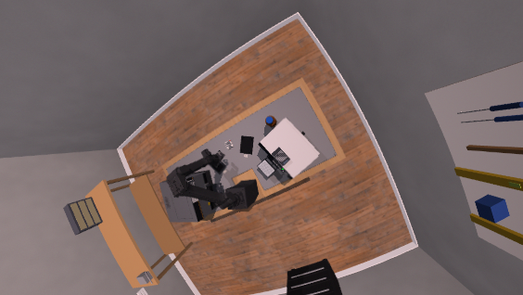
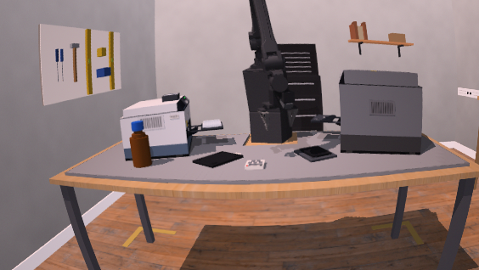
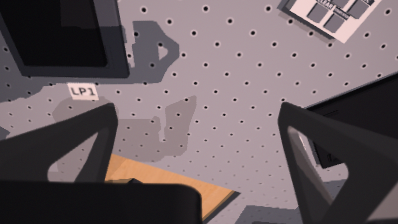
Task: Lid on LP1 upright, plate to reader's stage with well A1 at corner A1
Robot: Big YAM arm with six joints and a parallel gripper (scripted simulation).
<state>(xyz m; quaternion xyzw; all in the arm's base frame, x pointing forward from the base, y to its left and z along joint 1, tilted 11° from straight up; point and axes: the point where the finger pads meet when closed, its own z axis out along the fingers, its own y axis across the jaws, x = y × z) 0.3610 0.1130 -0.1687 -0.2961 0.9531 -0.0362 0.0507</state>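
The multi-well plate is 36 cm to the right of my hand, 21 cm behind it and 2 cm below it. Also, from my hand: LP1 pad: 13 cm to the left, 12 cm below, 4 cm behind; then lid: 14 cm to the left, 11 cm below, 4 cm behind; then LP1 label: 13 cm behind, 12 cm below, 8 cm to the left.
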